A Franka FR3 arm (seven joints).
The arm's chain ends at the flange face. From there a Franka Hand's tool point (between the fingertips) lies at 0.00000 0.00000 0.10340 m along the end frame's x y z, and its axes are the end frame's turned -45 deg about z.
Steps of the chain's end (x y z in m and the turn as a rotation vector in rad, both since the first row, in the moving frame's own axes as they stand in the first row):
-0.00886 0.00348 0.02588 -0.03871 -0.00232 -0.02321
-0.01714 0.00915 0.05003 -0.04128 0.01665 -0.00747
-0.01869 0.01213 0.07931 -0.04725 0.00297 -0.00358
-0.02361 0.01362 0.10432 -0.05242 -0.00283 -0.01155
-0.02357 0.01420 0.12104 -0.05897 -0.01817 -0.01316
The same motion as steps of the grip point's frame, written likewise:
-0.01169 -0.00111 0.02580 -0.02573 -0.02901 -0.02321
-0.02037 -0.00141 0.04993 -0.04096 -0.01742 -0.00747
-0.02502 -0.00096 0.07919 -0.03551 -0.03131 -0.00358
-0.03034 -0.00342 0.10418 -0.03507 -0.03907 -0.01155
-0.03232 -0.00361 0.12084 -0.02885 -0.05455 -0.01316

